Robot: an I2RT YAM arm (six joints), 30 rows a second.
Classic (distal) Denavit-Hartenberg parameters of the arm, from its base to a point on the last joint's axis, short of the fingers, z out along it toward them. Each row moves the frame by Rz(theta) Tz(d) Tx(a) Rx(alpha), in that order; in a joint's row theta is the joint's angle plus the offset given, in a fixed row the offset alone. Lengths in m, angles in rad.
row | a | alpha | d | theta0
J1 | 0.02 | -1.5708 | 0.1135 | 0
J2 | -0.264 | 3.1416 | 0 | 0
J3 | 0.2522 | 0 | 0 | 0.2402
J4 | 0.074 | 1.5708 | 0 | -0.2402
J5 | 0 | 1.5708 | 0 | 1.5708
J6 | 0 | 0 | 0.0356 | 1.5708
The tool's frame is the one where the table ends.
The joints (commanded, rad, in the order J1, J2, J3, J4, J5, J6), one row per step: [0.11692 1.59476 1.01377 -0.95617 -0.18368 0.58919]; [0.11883 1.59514 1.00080 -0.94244 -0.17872 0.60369]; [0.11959 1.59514 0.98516 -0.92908 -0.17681 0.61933]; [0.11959 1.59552 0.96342 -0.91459 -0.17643 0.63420]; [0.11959 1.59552 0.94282 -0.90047 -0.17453 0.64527]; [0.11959 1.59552 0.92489 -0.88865 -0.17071 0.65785]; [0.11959 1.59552 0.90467 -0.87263 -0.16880 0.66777]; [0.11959 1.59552 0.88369 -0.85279 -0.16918 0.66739]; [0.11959 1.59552 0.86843 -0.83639 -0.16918 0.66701]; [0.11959 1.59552 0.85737 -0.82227 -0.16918 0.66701]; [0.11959 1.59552 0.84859 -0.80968 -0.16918 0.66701]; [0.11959 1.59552 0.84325 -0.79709 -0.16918 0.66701]
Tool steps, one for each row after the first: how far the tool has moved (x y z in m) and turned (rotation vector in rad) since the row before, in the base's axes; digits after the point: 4 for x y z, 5 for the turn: [-0.0010 0.0002 -0.0032 -0.00471 0.00169 -0.01251]; [-0.0017 -0.0001 -0.0037 -0.00199 0.00484 -0.01469]; [-0.0028 -0.0003 -0.0052 -0.00119 0.01017 -0.01464]; [-0.0027 -0.0004 -0.0048 -0.00266 0.00815 -0.01094]; [-0.0025 -0.0004 -0.0042 -0.00460 0.00778 -0.01245]; [-0.0026 -0.0004 -0.0046 -0.00251 0.00562 -0.00980]; [-0.0025 -0.0003 -0.0047 0.00025 0.00111 0.00038]; [-0.0016 -0.0002 -0.0034 0.00014 -0.00120 0.00037]; [-0.0010 -0.0001 -0.0025 0.00037 -0.00304 0.00000]; [-0.0006 -0.0001 -0.0019 0.00045 -0.00378 0.00000]; [0.0001 0.0000 -0.0012 0.00086 -0.00720 0.00000]
